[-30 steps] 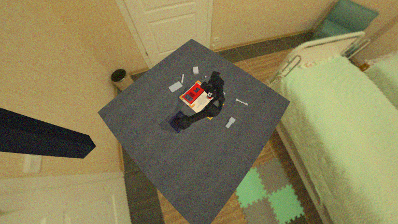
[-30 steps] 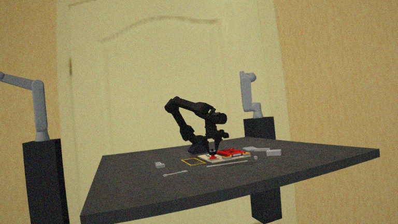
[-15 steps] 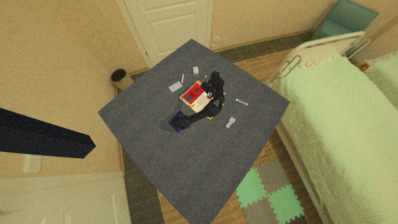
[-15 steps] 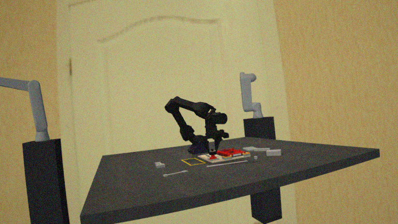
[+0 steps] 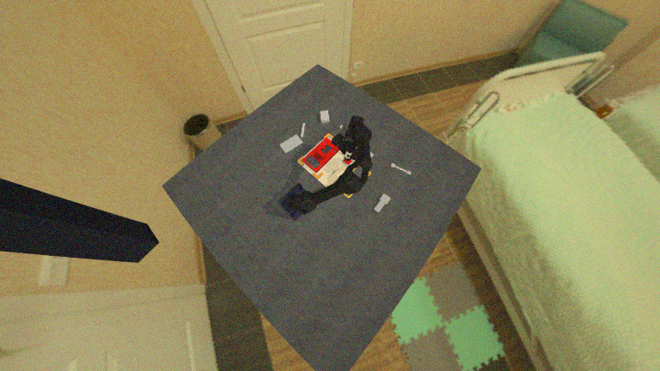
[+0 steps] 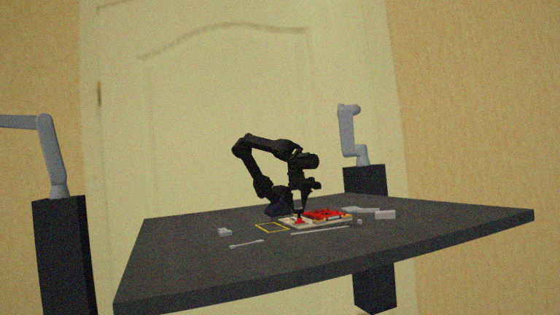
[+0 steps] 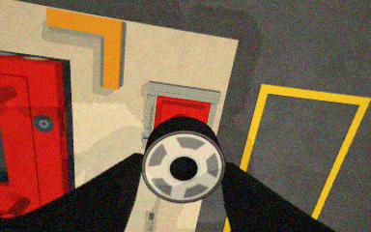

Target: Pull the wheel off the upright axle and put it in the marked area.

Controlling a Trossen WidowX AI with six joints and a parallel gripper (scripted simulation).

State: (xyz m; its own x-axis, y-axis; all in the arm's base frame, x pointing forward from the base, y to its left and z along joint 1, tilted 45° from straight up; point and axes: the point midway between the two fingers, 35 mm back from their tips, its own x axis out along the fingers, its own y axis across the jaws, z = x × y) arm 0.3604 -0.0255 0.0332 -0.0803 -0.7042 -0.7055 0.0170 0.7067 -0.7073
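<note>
The upright axle is 1 cm ahead of my gripper tip and 3 cm below it. Also, from my gripper tip: wheel right at my gripper tip.
</note>
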